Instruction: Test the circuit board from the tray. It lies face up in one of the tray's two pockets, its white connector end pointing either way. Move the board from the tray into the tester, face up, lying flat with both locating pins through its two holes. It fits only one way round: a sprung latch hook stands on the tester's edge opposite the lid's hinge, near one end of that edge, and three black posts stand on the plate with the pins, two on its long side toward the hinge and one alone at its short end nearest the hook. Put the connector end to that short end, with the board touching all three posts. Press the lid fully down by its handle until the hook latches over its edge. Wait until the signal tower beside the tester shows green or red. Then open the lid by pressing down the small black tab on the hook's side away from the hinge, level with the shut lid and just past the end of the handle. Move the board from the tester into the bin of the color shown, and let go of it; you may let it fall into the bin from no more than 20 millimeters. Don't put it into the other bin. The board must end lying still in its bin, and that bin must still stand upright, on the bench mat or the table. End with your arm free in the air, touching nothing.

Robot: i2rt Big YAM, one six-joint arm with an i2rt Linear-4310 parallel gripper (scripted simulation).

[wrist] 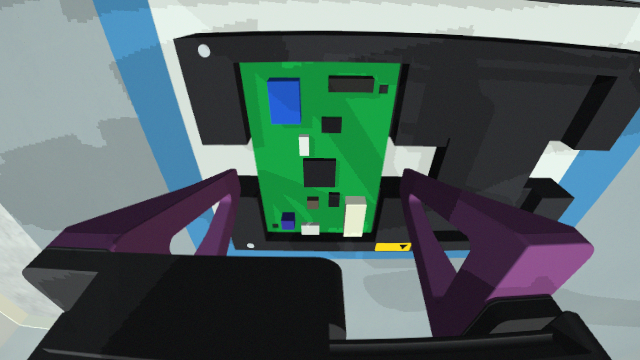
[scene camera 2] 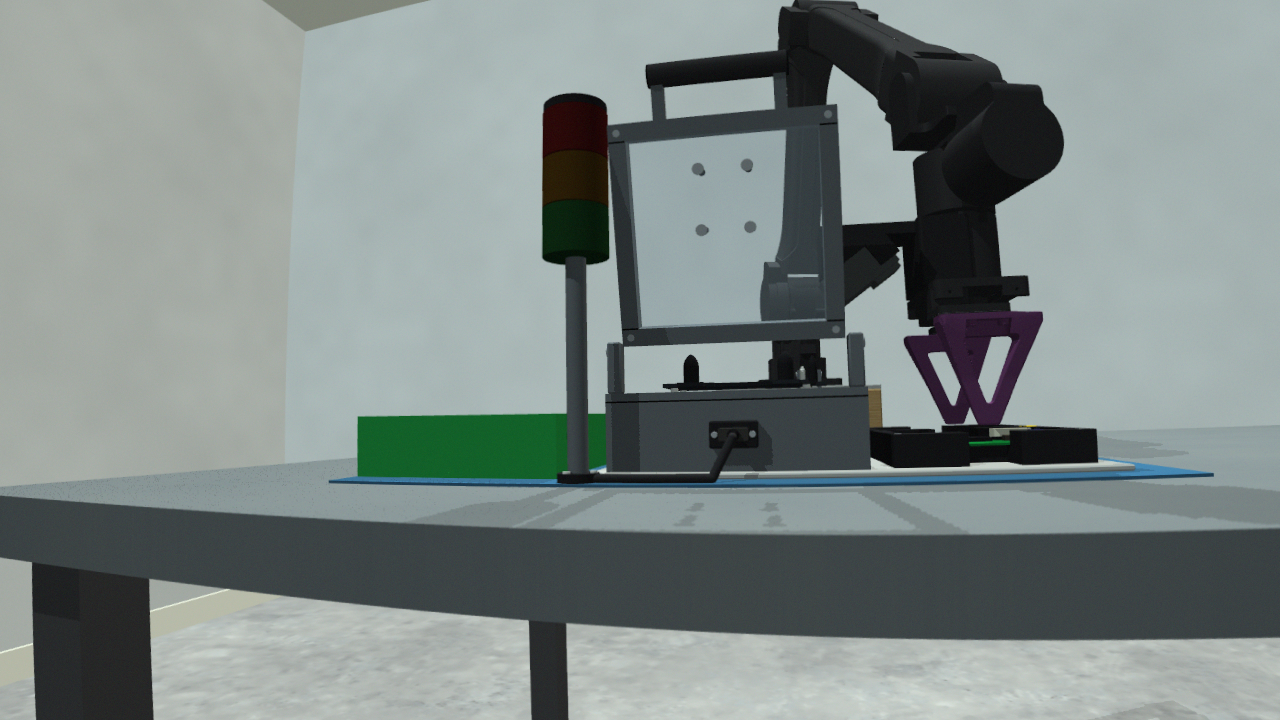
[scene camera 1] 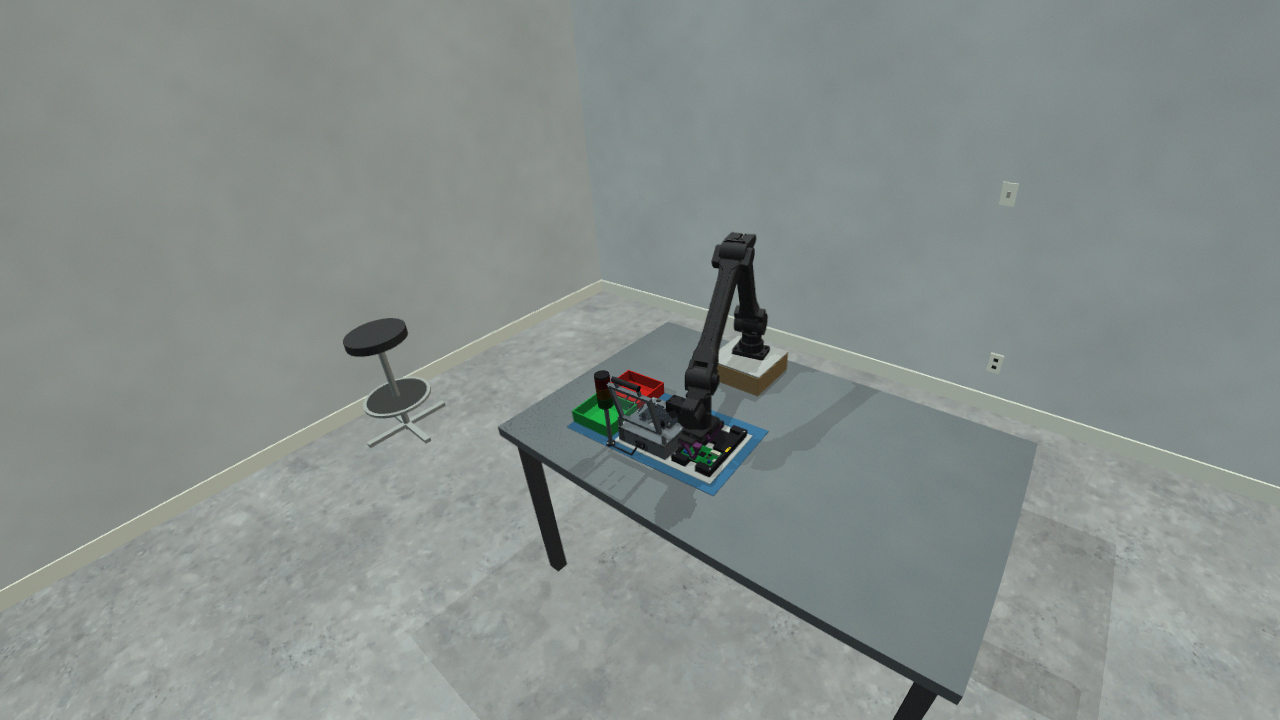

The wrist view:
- my gripper: 320, 178
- tray: 319, 130
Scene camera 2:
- my gripper: 970, 424
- green bin: 510, 446
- clear lid: 728, 227
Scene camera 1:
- green bin: 588, 414
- clear lid: 633, 407
